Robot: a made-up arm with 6 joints.
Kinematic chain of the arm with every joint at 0, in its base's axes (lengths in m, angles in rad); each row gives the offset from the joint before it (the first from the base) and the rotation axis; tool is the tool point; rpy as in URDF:
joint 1: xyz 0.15 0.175 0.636 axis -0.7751 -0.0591 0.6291
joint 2: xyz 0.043 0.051 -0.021 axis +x
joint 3: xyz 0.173 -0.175 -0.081 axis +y
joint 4: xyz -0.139 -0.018 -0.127 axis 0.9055 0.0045 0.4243
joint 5: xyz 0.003 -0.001 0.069 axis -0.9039 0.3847 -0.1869
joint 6: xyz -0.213 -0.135 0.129 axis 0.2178 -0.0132 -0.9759
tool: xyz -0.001 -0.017 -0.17 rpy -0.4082 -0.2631 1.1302
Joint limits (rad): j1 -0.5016..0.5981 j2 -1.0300..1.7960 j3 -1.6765..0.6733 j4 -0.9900..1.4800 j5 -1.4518..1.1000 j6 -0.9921..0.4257
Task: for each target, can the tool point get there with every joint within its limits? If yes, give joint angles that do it. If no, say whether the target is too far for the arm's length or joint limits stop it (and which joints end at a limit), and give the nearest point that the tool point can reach.
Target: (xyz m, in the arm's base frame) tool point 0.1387 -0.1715 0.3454
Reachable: yes | joints 0.4685 0.4527 0.0919 0.3890 -0.0333 -0.5334
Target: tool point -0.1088 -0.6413 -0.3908
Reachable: no: too far | nearest point 0.1641 -0.1974 0.1666 | short by 0.763 m
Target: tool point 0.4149 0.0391 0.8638
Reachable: no: joint limits stop it (at a limit: joint 1, joint 3, joint 5, joint 6) | nearest point 0.2771 -0.0003 0.8568 | short by 0.143 m
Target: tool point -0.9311 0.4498 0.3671
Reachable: no: too far | nearest point -0.1009 0.3485 0.3278 | short by 0.837 m
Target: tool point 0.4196 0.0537 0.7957
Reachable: no: joint limits stop it (at a limit: joint 1, joint 3, joint 5, joint 6) | nearest point 0.2765 0.0038 0.7989 | short by 0.152 m
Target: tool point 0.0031 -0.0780 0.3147
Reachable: yes | joints -0.1918 0.3827 0.3892 0.8322 0.4722 0.0478
